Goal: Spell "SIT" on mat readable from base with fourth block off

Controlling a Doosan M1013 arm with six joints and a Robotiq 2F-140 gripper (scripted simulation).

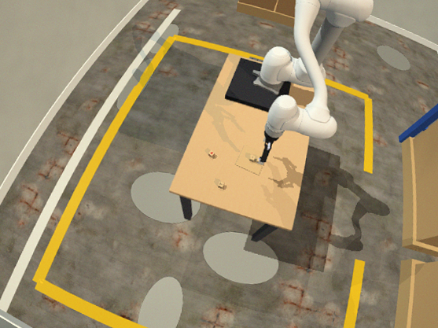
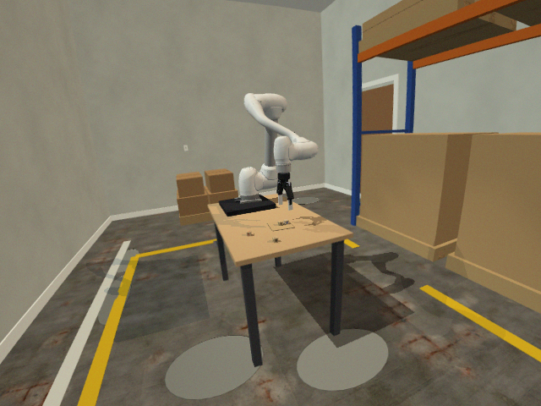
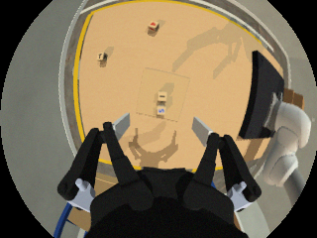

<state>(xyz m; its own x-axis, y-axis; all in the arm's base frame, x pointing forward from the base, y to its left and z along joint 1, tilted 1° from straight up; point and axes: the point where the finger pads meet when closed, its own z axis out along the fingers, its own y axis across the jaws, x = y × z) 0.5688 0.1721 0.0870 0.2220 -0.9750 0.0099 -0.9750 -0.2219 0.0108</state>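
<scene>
The tan block is 23 cm ahead of my hand, 12 cm to the right of it and 12 cm below it. The rest, counted from my hand: tan mat (1 cm ahead, 4 cm to the right, 13 cm below).
</scene>
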